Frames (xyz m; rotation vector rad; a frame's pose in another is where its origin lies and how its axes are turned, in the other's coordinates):
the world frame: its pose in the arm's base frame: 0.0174 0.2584 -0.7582 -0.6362 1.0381 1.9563
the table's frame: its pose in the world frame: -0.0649 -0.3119 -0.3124 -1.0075 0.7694 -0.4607
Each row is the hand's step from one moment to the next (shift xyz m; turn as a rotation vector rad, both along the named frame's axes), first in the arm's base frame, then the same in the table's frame.
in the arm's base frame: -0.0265 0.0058 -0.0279 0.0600 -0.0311 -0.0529
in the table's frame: 0.0219 0.0114 0.0301 0.0578 0.0211 -0.0598
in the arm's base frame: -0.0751 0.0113 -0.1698 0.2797 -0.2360 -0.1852
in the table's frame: 0.1476 0.0610 0.0953 0.1930 0.1640 -0.3226
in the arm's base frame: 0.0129 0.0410 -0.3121 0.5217 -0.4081 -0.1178
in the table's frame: 0.3090 0.0415 0.0456 0.1489 0.2167 -0.6192
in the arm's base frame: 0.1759 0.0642 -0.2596 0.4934 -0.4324 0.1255
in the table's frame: 0.2997 -0.0500 -0.1007 -0.0945 0.1838 -0.6352
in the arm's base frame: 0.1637 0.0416 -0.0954 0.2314 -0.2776 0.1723
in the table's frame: 0.1357 -0.0690 -0.1202 -0.1673 0.1234 -0.3422
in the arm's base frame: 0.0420 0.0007 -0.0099 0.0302 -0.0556 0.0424
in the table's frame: 0.0190 -0.0126 -0.0367 -0.0446 0.0282 -0.0549
